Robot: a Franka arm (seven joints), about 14 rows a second.
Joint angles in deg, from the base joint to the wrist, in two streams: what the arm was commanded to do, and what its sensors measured. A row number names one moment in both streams.
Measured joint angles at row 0:
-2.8, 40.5, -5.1, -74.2, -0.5, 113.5, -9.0
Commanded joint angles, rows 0 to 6:
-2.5, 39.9, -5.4, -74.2, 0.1, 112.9, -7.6
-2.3, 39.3, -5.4, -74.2, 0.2, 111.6, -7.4
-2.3, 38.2, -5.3, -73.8, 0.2, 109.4, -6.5
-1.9, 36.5, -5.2, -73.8, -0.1, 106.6, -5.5
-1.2, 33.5, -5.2, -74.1, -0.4, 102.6, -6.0
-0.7, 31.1, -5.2, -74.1, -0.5, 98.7, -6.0
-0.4, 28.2, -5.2, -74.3, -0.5, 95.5, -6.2
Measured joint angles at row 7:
-1.7, 36.0, -5.0, -72.5, -0.5, 102.0, -7.4
